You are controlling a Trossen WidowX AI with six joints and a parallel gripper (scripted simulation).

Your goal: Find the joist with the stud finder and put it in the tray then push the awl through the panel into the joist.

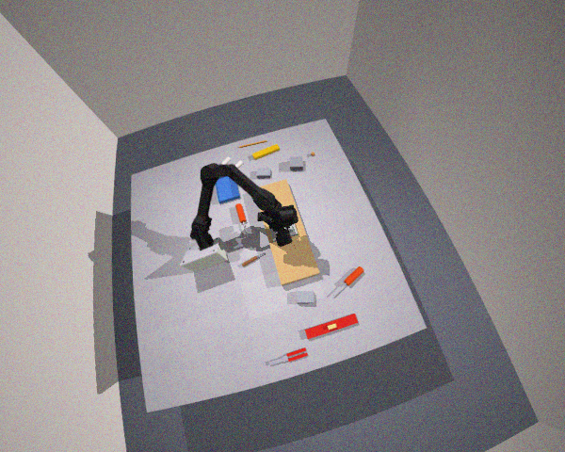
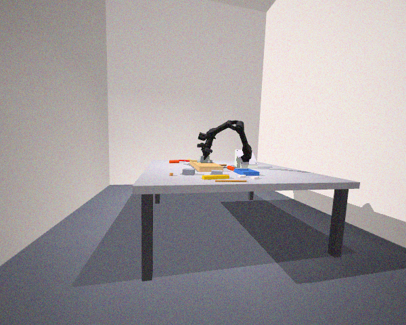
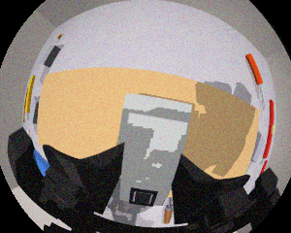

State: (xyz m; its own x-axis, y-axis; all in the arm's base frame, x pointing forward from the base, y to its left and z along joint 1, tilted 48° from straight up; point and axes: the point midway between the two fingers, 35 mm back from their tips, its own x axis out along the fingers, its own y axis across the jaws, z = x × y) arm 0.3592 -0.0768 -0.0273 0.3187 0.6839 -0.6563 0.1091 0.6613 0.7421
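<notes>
Right now the green light is 40 mm behind my gripper tip and 30 mm above it. Round my gripper tip: grey stud finder 20 mm behind, 20 mm above; awl 180 mm behind, 60 mm below, 50 mm to the right; blue tray 380 mm to the left, 190 mm behind, 50 mm below.
</notes>
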